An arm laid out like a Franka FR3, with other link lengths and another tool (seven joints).
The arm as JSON. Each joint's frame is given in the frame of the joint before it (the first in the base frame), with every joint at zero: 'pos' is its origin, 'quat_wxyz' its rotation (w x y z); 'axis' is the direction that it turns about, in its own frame. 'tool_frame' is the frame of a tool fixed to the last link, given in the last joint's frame.
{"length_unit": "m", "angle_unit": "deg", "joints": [
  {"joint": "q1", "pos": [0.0, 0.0, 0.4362], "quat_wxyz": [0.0, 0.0, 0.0, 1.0], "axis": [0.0, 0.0, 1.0]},
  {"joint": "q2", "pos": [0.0, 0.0, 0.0], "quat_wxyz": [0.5, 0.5, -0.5, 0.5], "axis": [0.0, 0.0, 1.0]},
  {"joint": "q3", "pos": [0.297, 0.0, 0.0], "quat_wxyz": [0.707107, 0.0, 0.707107, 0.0], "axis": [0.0, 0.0, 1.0]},
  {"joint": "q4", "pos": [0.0, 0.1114, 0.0], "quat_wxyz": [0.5, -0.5, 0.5, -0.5], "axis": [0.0, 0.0, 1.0]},
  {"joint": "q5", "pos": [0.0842, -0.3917, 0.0], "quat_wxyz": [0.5, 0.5, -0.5, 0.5], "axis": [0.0, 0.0, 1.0]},
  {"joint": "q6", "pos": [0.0, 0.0, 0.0], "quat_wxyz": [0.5, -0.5, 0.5, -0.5], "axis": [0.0, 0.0, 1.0]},
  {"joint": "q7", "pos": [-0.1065, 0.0, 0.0], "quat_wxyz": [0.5, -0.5, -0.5, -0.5], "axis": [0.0, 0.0, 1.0]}
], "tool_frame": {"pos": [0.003, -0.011, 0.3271], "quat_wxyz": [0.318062, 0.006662, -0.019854, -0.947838]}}
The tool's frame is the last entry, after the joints.
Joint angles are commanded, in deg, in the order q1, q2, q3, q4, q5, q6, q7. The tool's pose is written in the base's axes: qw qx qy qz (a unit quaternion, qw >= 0); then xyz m. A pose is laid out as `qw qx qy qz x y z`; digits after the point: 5 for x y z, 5 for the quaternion.
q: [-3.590 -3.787 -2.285 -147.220 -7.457 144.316 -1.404]
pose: 0.01730 0.88910 0.45688 -0.02144 0.51187 -0.06703 0.15085
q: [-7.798 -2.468 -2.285 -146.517 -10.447 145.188 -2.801]
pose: 0.03031 0.89002 0.45397 -0.02932 0.51105 -0.10941 0.14646
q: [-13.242 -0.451 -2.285 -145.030 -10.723 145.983 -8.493]
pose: 0.03056 0.88778 0.45806 -0.03304 0.50792 -0.15887 0.14055
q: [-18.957 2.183 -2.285 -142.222 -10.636 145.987 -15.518]
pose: 0.02924 0.88272 0.46746 -0.03791 0.50415 -0.21327 0.13641
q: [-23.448 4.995 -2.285 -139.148 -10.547 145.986 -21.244]
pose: 0.02880 0.87787 0.47624 -0.04134 0.50123 -0.25869 0.13189
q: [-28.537 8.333 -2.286 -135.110 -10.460 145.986 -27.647]
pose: 0.03117 0.87261 0.48546 -0.04367 0.49664 -0.31338 0.12860
